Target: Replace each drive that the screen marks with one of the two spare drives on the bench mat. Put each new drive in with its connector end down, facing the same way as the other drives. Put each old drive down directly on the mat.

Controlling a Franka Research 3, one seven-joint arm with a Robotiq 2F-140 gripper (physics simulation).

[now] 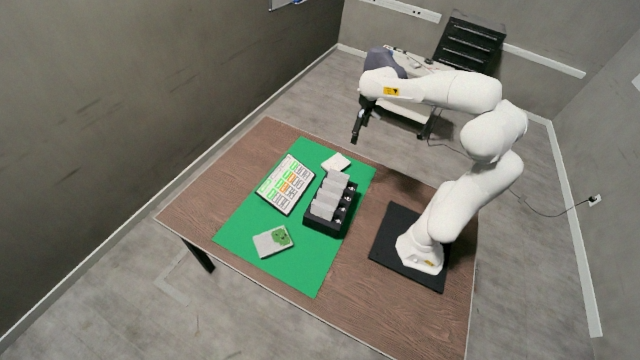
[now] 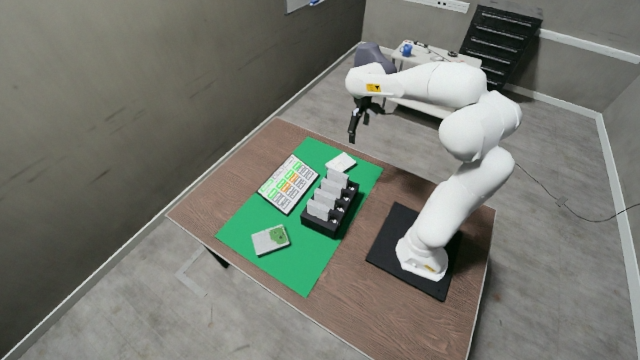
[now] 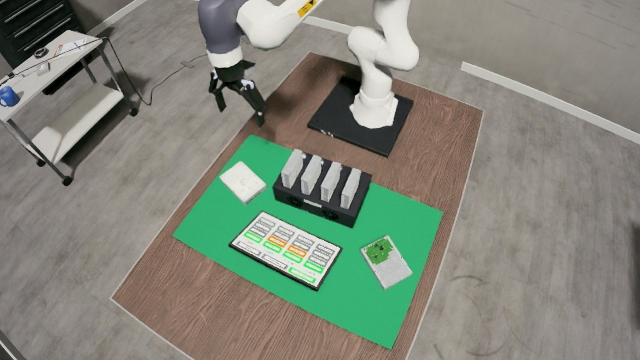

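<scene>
My gripper (image 1: 365, 128) (image 2: 359, 131) (image 3: 240, 115) is open and empty. It hangs in the air beyond the mat's far edge, apart from every drive. A black dock (image 1: 320, 224) (image 2: 318, 226) (image 3: 345, 216) holds several grey drives (image 1: 325, 208) (image 2: 318, 209) (image 3: 350, 189) upright in a row. A white-faced drive (image 1: 335, 162) (image 2: 341, 162) (image 3: 243, 181) lies flat beside one end. A drive with a green circuit board (image 1: 273, 242) (image 2: 270, 240) (image 3: 386, 262) lies flat past the other end. The screen (image 1: 286, 185) (image 2: 288, 184) (image 3: 286, 250) shows orange marks in its two middle columns.
The green mat (image 1: 300, 270) (image 2: 292, 270) (image 3: 350, 312) lies on a wooden table (image 1: 360, 300) (image 2: 360, 300) (image 3: 165, 300). My arm's black base plate (image 1: 385, 237) (image 2: 385, 240) (image 3: 330, 117) is behind the dock. A white cart and a black drawer cabinet stand beyond the table.
</scene>
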